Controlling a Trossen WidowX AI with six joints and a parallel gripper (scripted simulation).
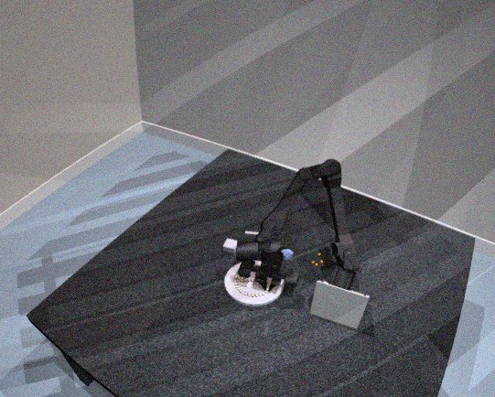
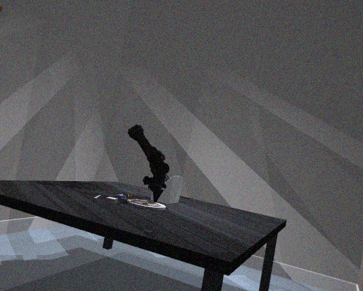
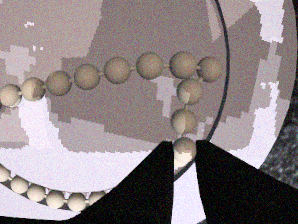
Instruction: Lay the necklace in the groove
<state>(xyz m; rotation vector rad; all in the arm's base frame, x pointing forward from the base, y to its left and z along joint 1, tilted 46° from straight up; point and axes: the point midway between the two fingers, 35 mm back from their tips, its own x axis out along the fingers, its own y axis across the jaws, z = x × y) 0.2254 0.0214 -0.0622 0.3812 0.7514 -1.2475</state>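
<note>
My gripper tip is now 6 cm short of the round white bead board, 1 cm to the left of it and 1 cm above it. Round my gripper tip: small white block (22 cm ahead, 11 cm to the right, 1 cm below); small blue cube (19 cm to the right, 4 cm ahead, 1 cm below); thin white stick (24 cm to the right, 18 cm ahead, 2 cm below).
</note>
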